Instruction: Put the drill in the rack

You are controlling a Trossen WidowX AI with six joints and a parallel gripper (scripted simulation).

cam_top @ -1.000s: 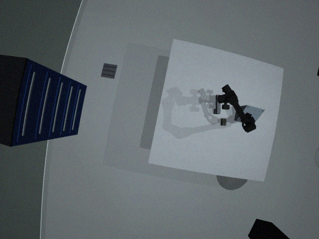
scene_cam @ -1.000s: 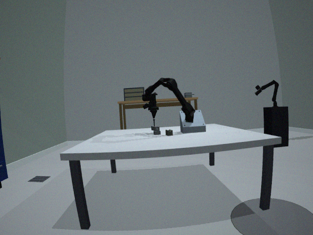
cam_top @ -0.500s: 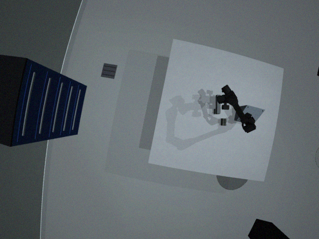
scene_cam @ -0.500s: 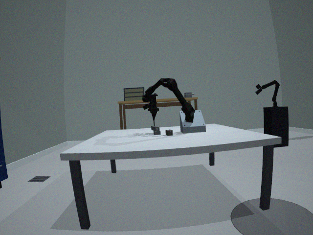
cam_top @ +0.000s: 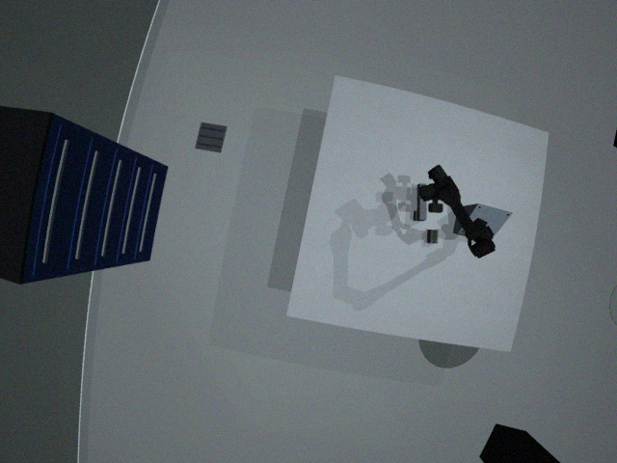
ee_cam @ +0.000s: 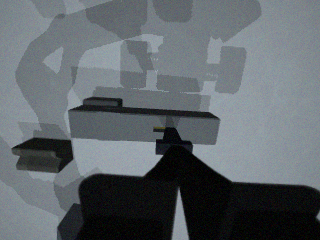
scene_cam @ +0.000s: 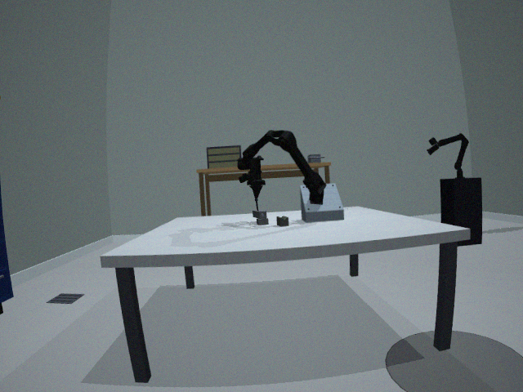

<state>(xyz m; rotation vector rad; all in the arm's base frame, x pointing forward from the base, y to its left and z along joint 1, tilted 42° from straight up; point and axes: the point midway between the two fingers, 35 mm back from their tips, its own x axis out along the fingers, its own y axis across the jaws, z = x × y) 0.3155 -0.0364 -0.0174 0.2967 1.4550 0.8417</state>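
My gripper tip is now 2 cm past the drill, 5 cm to the right of it and 8 cm above it. Also, from my gripper tip: rack (14 cm behind, 17 cm to the left, 10 cm below).
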